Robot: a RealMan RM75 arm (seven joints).
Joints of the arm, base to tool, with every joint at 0 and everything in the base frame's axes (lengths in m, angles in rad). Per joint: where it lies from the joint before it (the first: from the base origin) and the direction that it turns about. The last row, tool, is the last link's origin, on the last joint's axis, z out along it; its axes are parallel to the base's.
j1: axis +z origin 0 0 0.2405
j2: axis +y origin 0 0 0
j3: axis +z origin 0 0 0.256
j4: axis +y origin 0 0 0
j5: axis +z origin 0 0 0.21
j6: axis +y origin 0 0 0
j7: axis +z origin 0 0 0.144
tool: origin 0 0 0
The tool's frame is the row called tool.
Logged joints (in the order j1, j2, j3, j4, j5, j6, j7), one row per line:
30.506 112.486 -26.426 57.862 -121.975 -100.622 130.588
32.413 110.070 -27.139 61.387 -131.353 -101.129 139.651
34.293 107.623 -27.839 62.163 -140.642 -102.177 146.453
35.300 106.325 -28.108 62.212 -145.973 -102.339 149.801
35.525 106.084 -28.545 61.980 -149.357 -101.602 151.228
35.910 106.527 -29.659 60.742 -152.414 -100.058 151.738
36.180 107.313 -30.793 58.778 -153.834 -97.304 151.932
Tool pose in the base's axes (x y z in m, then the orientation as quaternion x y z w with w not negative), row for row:
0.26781 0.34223 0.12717 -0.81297 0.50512 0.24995 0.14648
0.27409 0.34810 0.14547 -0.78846 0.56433 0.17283 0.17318
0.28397 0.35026 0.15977 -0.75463 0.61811 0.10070 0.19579
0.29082 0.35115 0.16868 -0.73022 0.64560 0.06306 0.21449
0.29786 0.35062 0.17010 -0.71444 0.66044 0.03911 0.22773
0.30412 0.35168 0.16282 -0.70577 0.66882 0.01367 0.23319
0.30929 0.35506 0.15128 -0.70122 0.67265 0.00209 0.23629
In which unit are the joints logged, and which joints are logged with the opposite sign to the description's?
The joints are logged in degrees. Opposite sign: j4.
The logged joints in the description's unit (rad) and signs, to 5 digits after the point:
0.53243 1.96325 -0.46122 -1.00988 -2.12887 -1.75619 2.27919
0.56571 1.92108 -0.47366 -1.07141 -2.29254 -1.76503 2.43737
0.59853 1.87838 -0.48588 -1.08495 -2.45467 -1.78333 2.55609
0.61610 1.85572 -0.49058 -1.08580 -2.54771 -1.78615 2.61452
0.62003 1.85152 -0.49820 -1.08176 -2.60677 -1.77329 2.63943
0.62675 1.85925 -0.51765 -1.06015 -2.66013 -1.74634 2.64833
0.63146 1.87297 -0.53744 -1.02587 -2.68491 -1.69828 2.65171

